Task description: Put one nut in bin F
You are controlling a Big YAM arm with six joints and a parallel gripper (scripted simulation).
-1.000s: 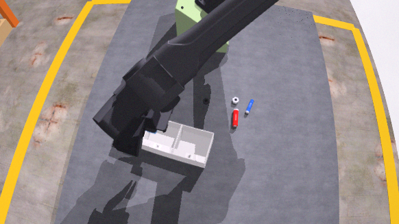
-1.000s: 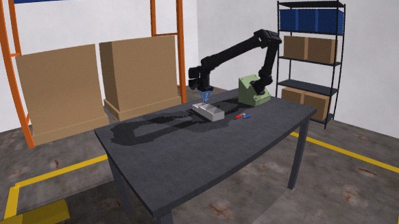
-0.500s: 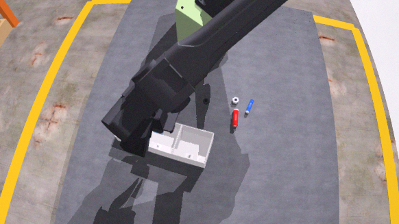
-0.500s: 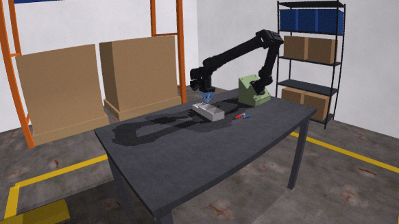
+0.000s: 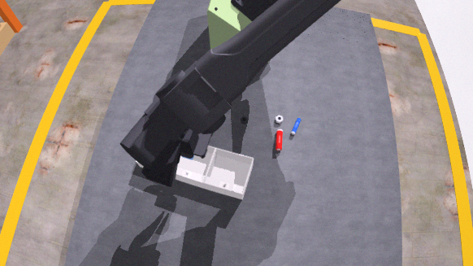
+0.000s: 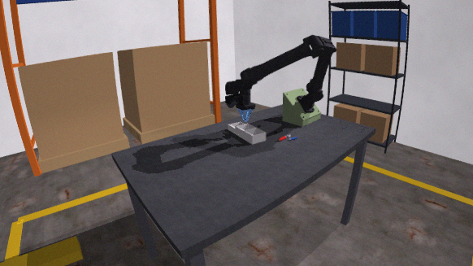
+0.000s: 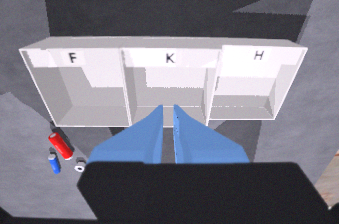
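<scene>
My hand is 6 cm above the white three-compartment bin. Round my hand: blue cylinder (15 cm behind, 21 cm to the left, 8 cm below); red cylinder (11 cm behind, 17 cm to the left, 8 cm below); silver nut (16 cm behind, 17 cm to the left, 8 cm below).
</scene>
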